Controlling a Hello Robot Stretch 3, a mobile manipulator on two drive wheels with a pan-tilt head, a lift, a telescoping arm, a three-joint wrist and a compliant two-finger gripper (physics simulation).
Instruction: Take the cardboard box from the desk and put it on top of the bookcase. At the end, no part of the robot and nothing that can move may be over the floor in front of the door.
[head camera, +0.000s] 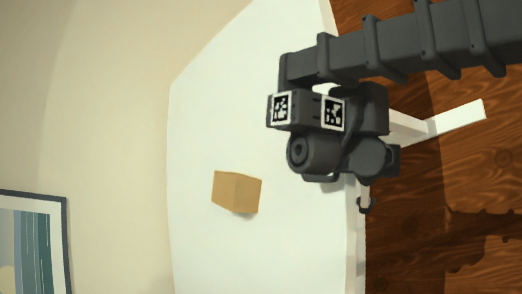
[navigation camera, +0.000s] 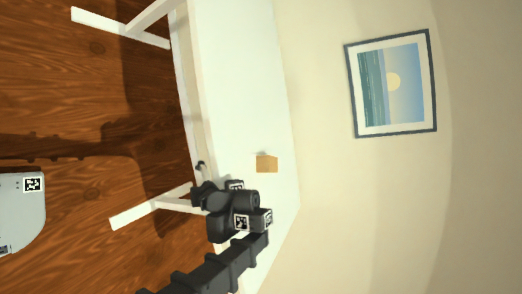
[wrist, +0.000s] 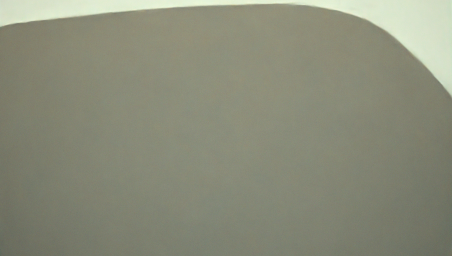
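Frame: origin at the robot's base, x back, y down, z right, level; metres.
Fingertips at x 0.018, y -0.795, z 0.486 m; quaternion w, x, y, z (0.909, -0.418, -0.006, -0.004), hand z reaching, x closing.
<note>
A point is followed by its place in that frame.
The cardboard box (head camera: 236, 192) {z 0.601, x -0.038, y -0.998 m} (navigation camera: 266, 163) {z 0.602, x -0.044, y -0.991 m} stands upright on the white desk (head camera: 225, 100) {z 0.770, x 0.146, y -0.951 m} (navigation camera: 240, 75) {z 0.520, x -0.346, y -0.951 m}, toward the wall side. My gripper (head camera: 362, 160) {z 0.486, x 0.018, y -0.795 m} (navigation camera: 207, 195) is at the desk's front edge, beside the box and apart from it. One fingertip shows by the edge, out to the side; the other is hidden behind the wrist. The gripper appears open and empty. In the wrist view a blurred grey area fills most of the picture, with a pale strip along the top and right; neither fingers nor box show there. The bookcase and the door do not show.
My extended arm (head camera: 400, 47) {z 0.186, x 0.093, y -1.097 m} (navigation camera: 220, 267) {z 0.202, x 0.084, y -1.090 m} reaches to the desk's edge. White desk legs (head camera: 457, 117) (navigation camera: 135, 212) stand on the wooden floor (head camera: 480, 175) {z 0.510, x 0.024, y -0.001 m} (navigation camera: 60, 100) {z 0.242, x -0.414, y -0.001 m}. A framed picture (head camera: 64, 235) {z 1.140, x -0.268, y -1.335 m} (navigation camera: 392, 82) {z 1.100, x -0.429, y -1.556 m} hangs on the wall behind the desk. Part of my base (navigation camera: 20, 215) {z 0.091, x 0.118, y -0.160 m} shows on the floor.
</note>
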